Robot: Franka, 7 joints.
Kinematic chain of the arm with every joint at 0, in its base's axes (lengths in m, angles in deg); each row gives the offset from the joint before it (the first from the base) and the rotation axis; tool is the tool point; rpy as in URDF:
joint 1: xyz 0 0 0.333 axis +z
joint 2: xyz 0 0 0 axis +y
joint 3: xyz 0 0 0.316 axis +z
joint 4: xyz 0.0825 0 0 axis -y
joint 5: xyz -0.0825 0 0.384 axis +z
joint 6: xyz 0 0 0 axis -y
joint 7: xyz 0.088 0 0 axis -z
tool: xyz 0 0 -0.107 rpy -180 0 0
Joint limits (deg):
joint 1: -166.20..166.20
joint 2: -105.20..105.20
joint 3: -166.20..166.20
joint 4: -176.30..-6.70
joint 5: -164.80..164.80
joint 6: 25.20..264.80
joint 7: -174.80..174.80
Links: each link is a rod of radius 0.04 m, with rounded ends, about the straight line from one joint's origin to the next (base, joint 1, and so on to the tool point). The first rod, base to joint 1, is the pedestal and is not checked.
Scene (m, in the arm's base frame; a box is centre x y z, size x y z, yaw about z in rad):
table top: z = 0
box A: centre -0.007 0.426 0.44 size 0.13 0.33 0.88 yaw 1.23
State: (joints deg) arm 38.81 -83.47 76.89 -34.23 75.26 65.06 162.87
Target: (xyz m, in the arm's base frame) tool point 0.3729 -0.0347 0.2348
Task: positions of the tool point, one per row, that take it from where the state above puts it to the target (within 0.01 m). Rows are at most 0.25 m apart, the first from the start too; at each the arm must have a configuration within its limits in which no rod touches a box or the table.
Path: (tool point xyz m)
1: -0.7351 -0.1521 0.5593
2: -0.6786 -0.0893 0.7594
3: -0.5671 -0.0319 0.9262
4: -0.4200 0.0060 1.0484
5: -0.2572 0.0185 1.1247
6: -0.0438 0.1038 1.1698
7: 0.1900 0.1477 1.1288
8: 0.3987 0.1447 1.0010
9: 0.5374 0.1034 0.8061
10: 0.5764 0.0446 0.5829
11: 0.5132 -0.0074 0.3786
12: 0.3729 -0.0347 0.2348

